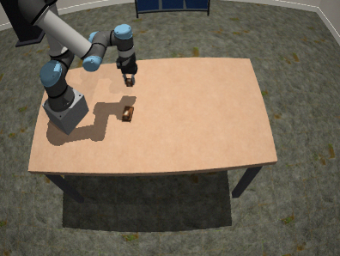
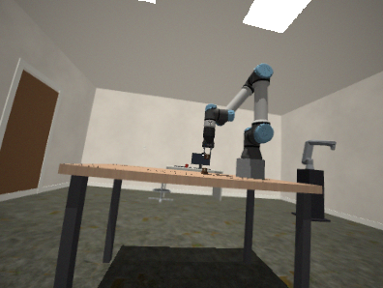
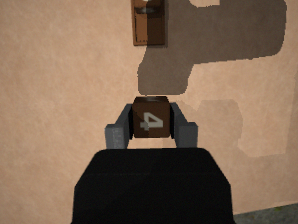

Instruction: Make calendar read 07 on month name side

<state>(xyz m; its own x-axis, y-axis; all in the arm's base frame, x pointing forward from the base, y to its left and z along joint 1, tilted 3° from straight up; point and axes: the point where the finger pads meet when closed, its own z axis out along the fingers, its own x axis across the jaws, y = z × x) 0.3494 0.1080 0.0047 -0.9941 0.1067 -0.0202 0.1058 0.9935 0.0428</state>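
Right now my hand is 10 mm past the brown calendar tray, 110 mm to the left of it and 120 mm above it.
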